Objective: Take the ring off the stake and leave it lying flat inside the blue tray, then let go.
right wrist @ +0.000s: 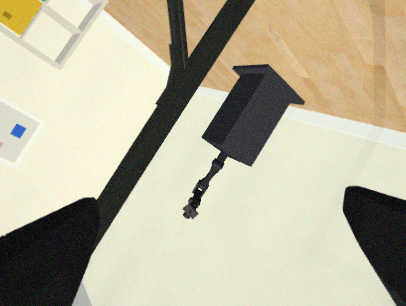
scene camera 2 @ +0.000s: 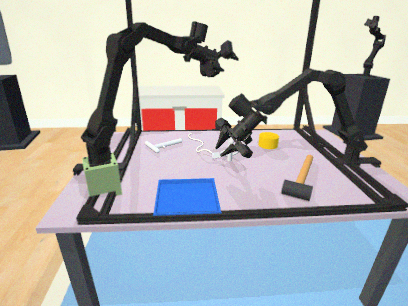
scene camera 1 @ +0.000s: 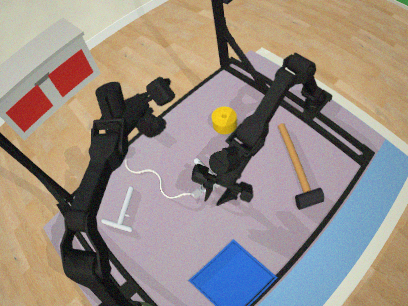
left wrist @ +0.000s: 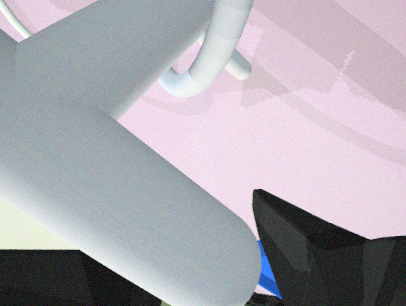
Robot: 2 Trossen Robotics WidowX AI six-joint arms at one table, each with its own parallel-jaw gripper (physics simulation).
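Pixels of known places: left gripper, between the fingertips: (scene camera 2: pixel 218 152) (scene camera 1: pixel 210 203); right gripper, between the fingertips: (right wrist: pixel 222 204) (scene camera 2: pixel 231 65); left arm's base, origin of its link: (scene camera 2: pixel 350 159) (scene camera 1: pixel 311 106); right arm's base, origin of its link: (scene camera 2: pixel 99 160).
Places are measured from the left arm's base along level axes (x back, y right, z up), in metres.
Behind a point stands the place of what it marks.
The white T-shaped stake (scene camera 1: pixel 197 161) @(x -0.394, y 0.324, z 0.091 m) (scene camera 2: pixel 230 157) @(x -0.425, y 0.265, z -0.001 m) (left wrist: pixel 125 165) stands under my left gripper, mostly hidden in the scene views. In the left wrist view its crossbar looms large. The white ring (left wrist: pixel 225 45) @(x -0.422, y 0.256, z 0.042 m) shows in part low beside the stake's stem and passes behind it; its far side is hidden. My left gripper (scene camera 1: pixel 212 202) @(x -0.496, y 0.251, z 0.043 m) (scene camera 2: pixel 220 151) @(x -0.496, y 0.251, z 0.043 m) is partly open and empty, its fingers close by the crossbar, which hides part of one finger. The blue tray (scene camera 1: pixel 233 275) @(x -0.690, y 0.114, z -0.013 m) (scene camera 2: pixel 187 197) @(x -0.703, y 0.113, z -0.013 m) (left wrist: pixel 267 272) @(x -0.763, y 0.164, z -0.013 m) lies near the front edge. My right gripper (scene camera 2: pixel 230 64) @(x -0.332, y 0.421, z 0.344 m) (right wrist: pixel 222 204) @(x -0.332, y 0.421, z 0.344 m) is wide open, empty and high up.
A white cable (scene camera 1: pixel 159 182) @(x -0.459, y 0.454, z -0.013 m) with a plug (scene camera 1: pixel 196 195) @(x -0.469, y 0.315, z -0.005 m) lies near the stake. Another white T-shaped piece (scene camera 1: pixel 125 207) @(x -0.591, y 0.534, z -0.001 m) (scene camera 2: pixel 170 144) @(x -0.577, y 0.531, z -0.011 m) lies flat. A yellow cylinder (scene camera 1: pixel 224 121) @(x -0.189, y 0.307, z 0.030 m) (scene camera 2: pixel 268 141) @(x -0.199, y 0.284, z 0.019 m) and a hammer (scene camera 1: pixel 296 162) @(x -0.272, y 0.022, z 0.014 m) (scene camera 2: pixel 303 172) @(x -0.287, y 0.008, z 0.016 m) lie near my left arm. A black frame (scene camera 2: pixel 240 214) @(x -0.618, y -0.052, z -0.001 m) edges the table.
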